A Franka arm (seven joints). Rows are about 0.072 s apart.
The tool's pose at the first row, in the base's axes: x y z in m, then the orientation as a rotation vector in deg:
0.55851 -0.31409 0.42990 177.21 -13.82 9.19
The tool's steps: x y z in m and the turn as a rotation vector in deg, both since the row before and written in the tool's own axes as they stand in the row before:
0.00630 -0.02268 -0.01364 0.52 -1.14 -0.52
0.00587 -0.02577 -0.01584 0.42 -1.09 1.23
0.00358 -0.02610 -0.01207 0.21 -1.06 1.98
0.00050 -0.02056 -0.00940 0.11 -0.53 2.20
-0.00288 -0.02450 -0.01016 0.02 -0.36 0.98
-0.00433 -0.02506 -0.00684 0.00 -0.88 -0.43
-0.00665 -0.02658 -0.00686 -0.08 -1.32 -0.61
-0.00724 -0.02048 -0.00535 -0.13 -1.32 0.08
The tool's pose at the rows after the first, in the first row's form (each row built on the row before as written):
0.56688 -0.29207 0.44351 177.93 -13.05 7.50
0.57515 -0.26694 0.45931 178.39 -15.00 5.90
0.58226 -0.24155 0.47134 178.51 -18.12 4.31
0.58644 -0.22138 0.48067 178.36 -21.57 3.52
0.58910 -0.19680 0.49069 178.26 -23.11 2.97
0.59108 -0.17141 0.49739 178.47 -22.46 1.60
0.59110 -0.14398 0.50414 178.67 -21.52 -0.47
0.58896 -0.12237 0.50950 178.67 -21.65 -2.55

